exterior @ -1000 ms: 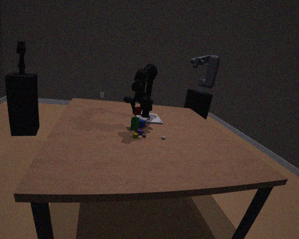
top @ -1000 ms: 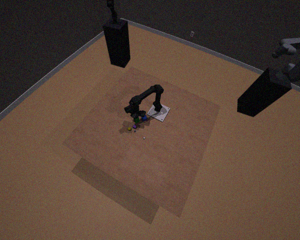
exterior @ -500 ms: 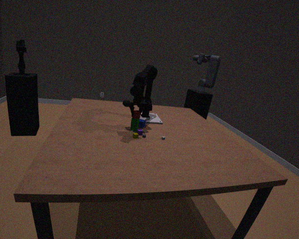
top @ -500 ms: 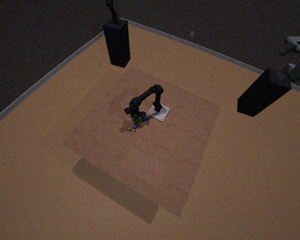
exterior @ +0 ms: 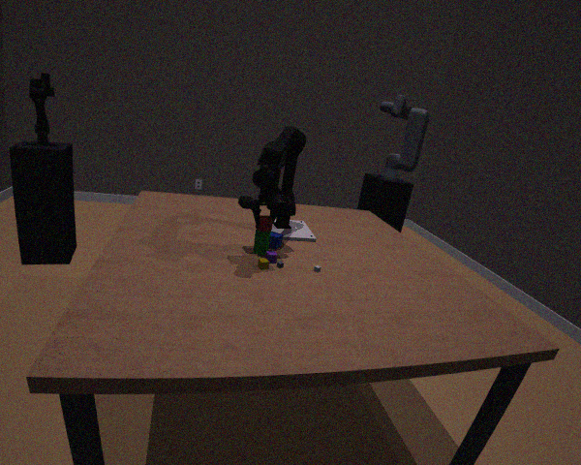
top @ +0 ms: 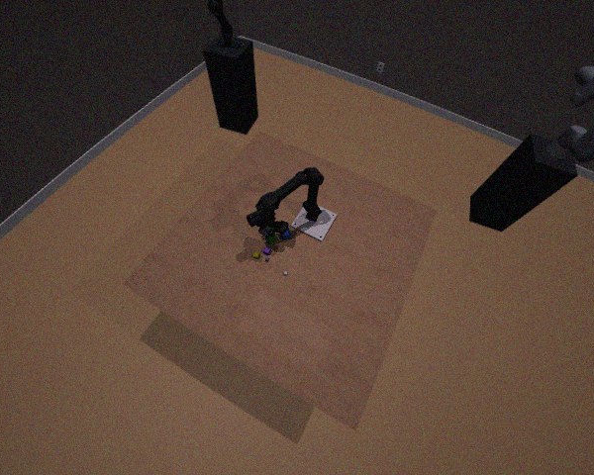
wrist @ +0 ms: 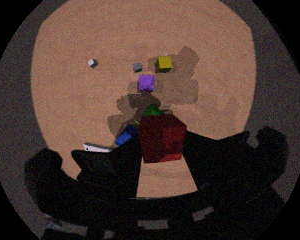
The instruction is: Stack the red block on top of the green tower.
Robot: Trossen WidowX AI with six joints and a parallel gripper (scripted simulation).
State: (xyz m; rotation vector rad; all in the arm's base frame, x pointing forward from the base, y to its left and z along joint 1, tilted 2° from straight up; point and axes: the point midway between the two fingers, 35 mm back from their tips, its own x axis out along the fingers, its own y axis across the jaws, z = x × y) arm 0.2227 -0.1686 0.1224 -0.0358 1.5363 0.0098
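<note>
Right now the red block is 1 cm above my gripper tip. From my gripper tip the other things lie so: purple block (8 cm below, 7 cm ahead, 1 cm to the left); then yellow block (12 cm ahead, 8 cm below, 3 cm to the right); then blue block (7 cm to the left, 7 cm below, 6 cm behind).
</note>
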